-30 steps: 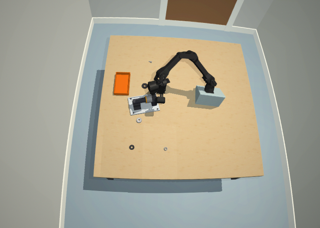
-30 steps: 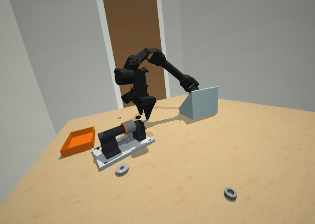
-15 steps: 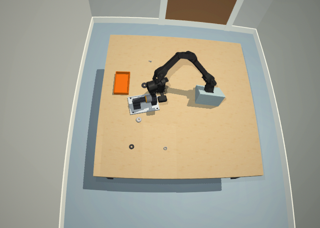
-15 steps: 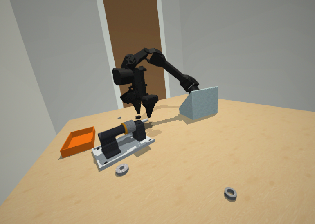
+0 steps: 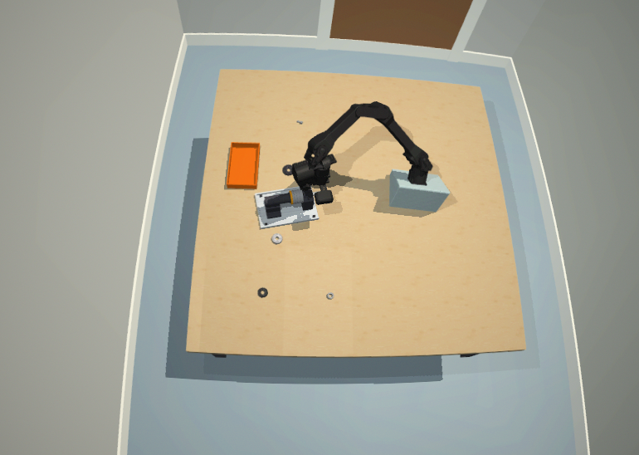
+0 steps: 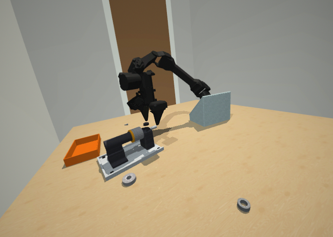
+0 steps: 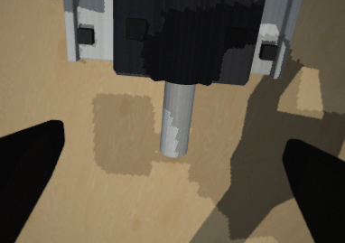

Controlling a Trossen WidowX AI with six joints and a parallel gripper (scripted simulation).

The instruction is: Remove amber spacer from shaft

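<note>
Now: gripper tip 50 mm short of the grey shaft, 20 mm above it and 10 mm to the right of it. Also, from my gripper tip: amber spacer: 100 mm ahead, 20 mm to the left, 20 mm below; orange tray: 300 mm ahead, 140 mm to the right, 90 mm below.
</note>
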